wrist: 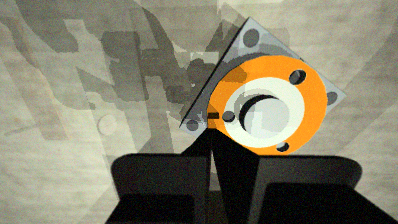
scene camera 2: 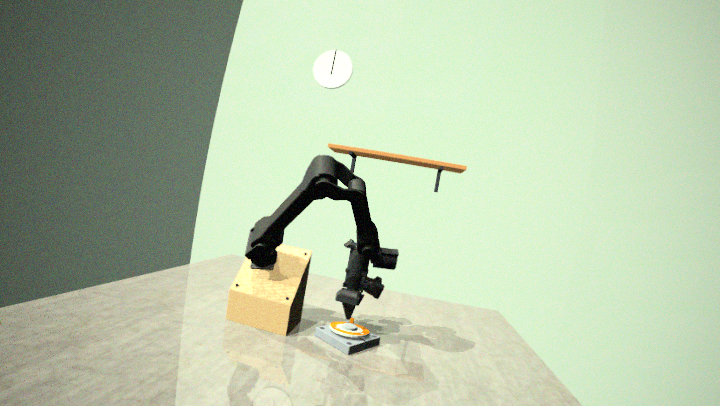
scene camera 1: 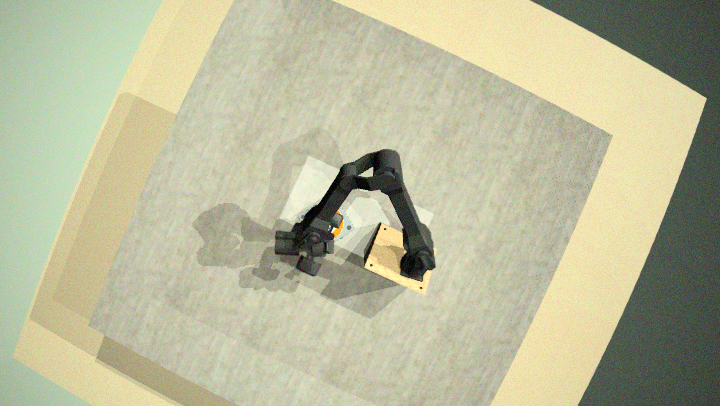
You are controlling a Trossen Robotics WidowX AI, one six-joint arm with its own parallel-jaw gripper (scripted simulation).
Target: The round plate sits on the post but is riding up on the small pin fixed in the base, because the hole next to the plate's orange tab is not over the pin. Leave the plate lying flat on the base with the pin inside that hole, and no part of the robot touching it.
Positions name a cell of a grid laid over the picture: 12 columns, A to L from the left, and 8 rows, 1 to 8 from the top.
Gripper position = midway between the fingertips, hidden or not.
I see my gripper (scene camera 2: F7) and a base (scene camera 2: F7).
My gripper also shows in the wrist view (wrist: G5). The base also shows in the wrist view (wrist: H2).
